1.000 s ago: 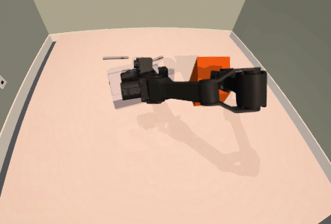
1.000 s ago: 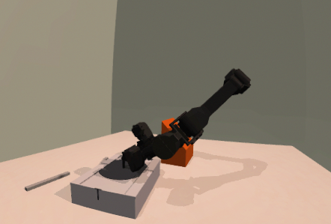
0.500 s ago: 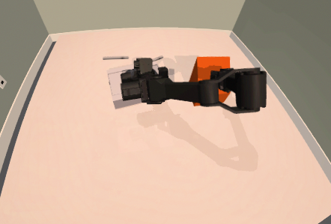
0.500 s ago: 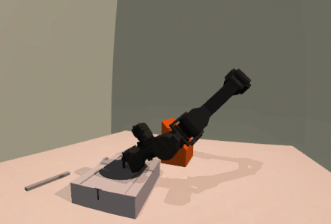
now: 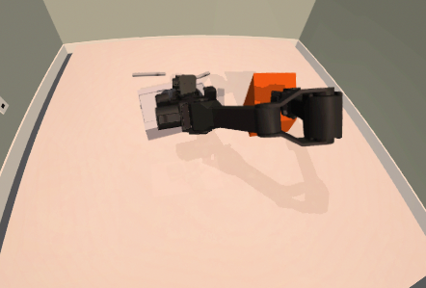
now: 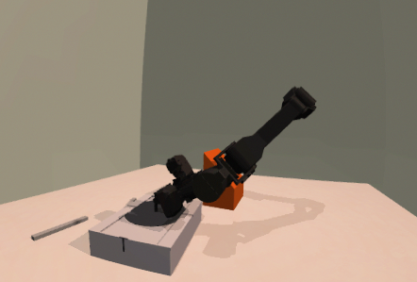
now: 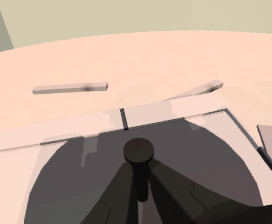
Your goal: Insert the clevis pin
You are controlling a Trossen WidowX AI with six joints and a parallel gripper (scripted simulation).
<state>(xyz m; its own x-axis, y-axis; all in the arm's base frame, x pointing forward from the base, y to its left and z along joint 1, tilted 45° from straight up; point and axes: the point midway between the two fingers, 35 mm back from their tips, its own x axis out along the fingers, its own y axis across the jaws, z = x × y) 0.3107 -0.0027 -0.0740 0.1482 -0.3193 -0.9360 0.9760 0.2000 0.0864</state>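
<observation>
My gripper tip is now 30 mm above the dark flat disc. From my gripper tip the other things lie so: steel clevis pin: 10 mm below; then steel tray: 40 mm below, 20 mm to the left, 20 mm ahead; then thin grey bar: 210 mm to the right, 140 mm ahead, 80 mm below.
</observation>
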